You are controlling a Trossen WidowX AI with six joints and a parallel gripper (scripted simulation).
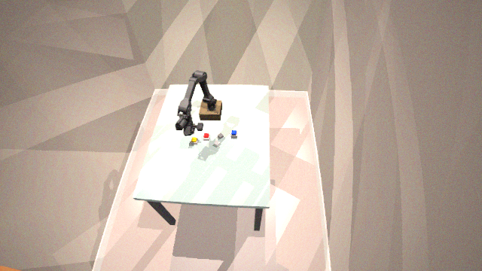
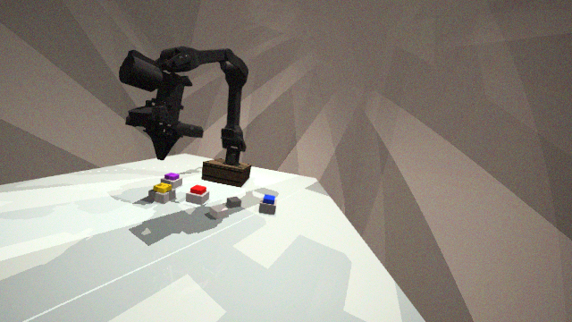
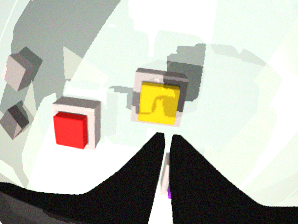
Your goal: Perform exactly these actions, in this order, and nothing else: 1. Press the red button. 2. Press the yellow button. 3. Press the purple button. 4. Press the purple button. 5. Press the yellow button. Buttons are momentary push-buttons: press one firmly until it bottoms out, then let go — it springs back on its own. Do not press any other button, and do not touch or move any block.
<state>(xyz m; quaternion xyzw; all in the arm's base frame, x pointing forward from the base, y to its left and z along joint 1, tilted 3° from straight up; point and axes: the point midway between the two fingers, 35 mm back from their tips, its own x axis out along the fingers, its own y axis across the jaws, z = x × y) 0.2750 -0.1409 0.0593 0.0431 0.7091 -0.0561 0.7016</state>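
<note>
My gripper tip is 8 cm above the yellow button and 1 cm past it. Also, from my gripper tip: red button (9 cm to the left, 8 cm below, 3 cm behind); blue button (30 cm to the left, 8 cm below, 4 cm behind); purple button (11 cm behind, 8 cm below, 2 cm to the right).
</note>
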